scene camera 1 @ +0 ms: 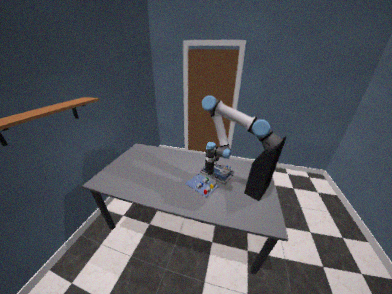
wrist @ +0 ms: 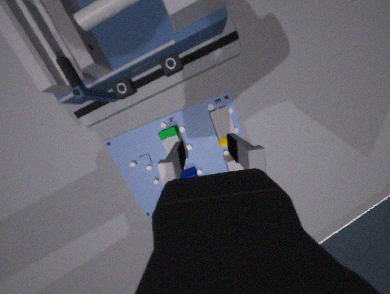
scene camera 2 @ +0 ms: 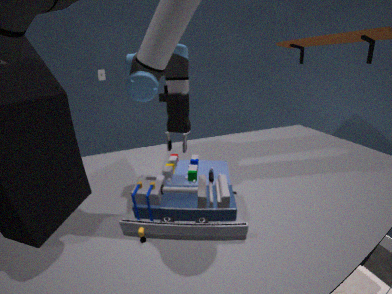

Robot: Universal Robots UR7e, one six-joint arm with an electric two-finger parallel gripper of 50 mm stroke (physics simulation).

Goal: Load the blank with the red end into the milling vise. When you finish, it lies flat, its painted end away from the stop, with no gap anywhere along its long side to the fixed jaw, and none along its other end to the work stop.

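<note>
The blank with the red end (scene camera 1: 205, 191) (scene camera 2: 173, 158) lies on the blue plate (scene camera 2: 220, 170) (wrist: 125, 150); in the wrist view the gripper hides most of it, and its red end does not show there. My gripper (scene camera 1: 210, 172) (scene camera 2: 177, 146) (wrist: 205, 146) is open and empty, pointing down above the plate. In the wrist view its fingers straddle the strip between the plate's two columns of blanks. The milling vise (scene camera 1: 223, 172) (scene camera 2: 185, 213) (wrist: 135, 42) stands beside the plate. Its jaws are apart, with thin upright strips between them and no blank. A dark-tipped rod (scene camera 2: 211, 176) (wrist: 69, 75) stands at the jaws' end.
Blanks with green (scene camera 2: 192, 174) (wrist: 168, 133), yellow (scene camera 2: 170, 167) (wrist: 223, 142) and blue (scene camera 2: 194, 161) (wrist: 188, 173) ends lie on the plate among white pegs. Blue bent handles (scene camera 2: 134, 202) stand at the vise's side. A large black panel (scene camera 1: 265, 170) (scene camera 2: 40, 150) stands beyond the vise.
</note>
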